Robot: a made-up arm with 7 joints. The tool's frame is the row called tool.
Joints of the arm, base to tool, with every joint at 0 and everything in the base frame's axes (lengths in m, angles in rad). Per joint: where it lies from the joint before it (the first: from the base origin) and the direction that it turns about. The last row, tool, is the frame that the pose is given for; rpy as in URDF.
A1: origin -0.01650 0.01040 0.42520 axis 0 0 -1
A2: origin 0.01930 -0.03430 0.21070 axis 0 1 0
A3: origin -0.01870 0.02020 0.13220 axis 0 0 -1
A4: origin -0.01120 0.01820 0.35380 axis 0 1 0
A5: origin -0.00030 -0.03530 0.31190 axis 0 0 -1
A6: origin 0.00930 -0.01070 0.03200 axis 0 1 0
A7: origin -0.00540 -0.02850 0.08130 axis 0 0 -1
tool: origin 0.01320 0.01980 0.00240 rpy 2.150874 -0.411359 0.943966
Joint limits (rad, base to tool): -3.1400..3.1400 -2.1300..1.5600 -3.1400..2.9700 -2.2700..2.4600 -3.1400..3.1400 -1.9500..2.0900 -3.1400..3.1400
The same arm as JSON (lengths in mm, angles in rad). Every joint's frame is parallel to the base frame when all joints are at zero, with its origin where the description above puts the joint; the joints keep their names.
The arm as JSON. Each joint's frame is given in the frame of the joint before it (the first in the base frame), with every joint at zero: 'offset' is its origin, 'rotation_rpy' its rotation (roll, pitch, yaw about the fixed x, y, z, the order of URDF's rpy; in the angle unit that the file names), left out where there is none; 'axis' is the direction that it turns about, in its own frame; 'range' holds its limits. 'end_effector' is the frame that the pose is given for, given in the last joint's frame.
{
  "length_unit": "mm",
  "angle_unit": "rad",
  "chain": [
    {
      "id": "A1",
      "offset": [
        -16.5,
        10.4,
        425.2
      ],
      "axis": [
        0.0,
        0.0,
        -1.0
      ],
      "range": [
        -3.14,
        3.14
      ]
    },
    {
      "id": "A2",
      "offset": [
        19.3,
        -34.3,
        210.7
      ],
      "axis": [
        0.0,
        1.0,
        0.0
      ],
      "range": [
        -2.13,
        1.56
      ]
    },
    {
      "id": "A3",
      "offset": [
        -18.7,
        20.2,
        132.2
      ],
      "axis": [
        0.0,
        0.0,
        -1.0
      ],
      "range": [
        -3.14,
        2.97
      ]
    },
    {
      "id": "A4",
      "offset": [
        -11.2,
        18.2,
        353.8
      ],
      "axis": [
        0.0,
        1.0,
        0.0
      ],
      "range": [
        -2.27,
        2.46
      ]
    },
    {
      "id": "A5",
      "offset": [
        -0.3,
        -35.3,
        311.9
      ],
      "axis": [
        0.0,
        0.0,
        -1.0
      ],
      "range": [
        -3.14,
        3.14
      ]
    },
    {
      "id": "A6",
      "offset": [
        9.3,
        -10.7,
        32.0
      ],
      "axis": [
        0.0,
        1.0,
        0.0
      ],
      "range": [
        -1.95,
        2.09
      ]
    },
    {
      "id": "A7",
      "offset": [
        -5.4,
        -28.5,
        81.3
      ],
      "axis": [
        0.0,
        0.0,
        -1.0
      ],
      "range": [
        -3.14,
        3.14
      ]
    }
  ],
  "end_effector": {
    "offset": [
      13.2,
      19.8,
      2.4
    ],
    "rotation_rpy": [
      2.1509,
      -0.4114,
      0.944
    ]
  }
}

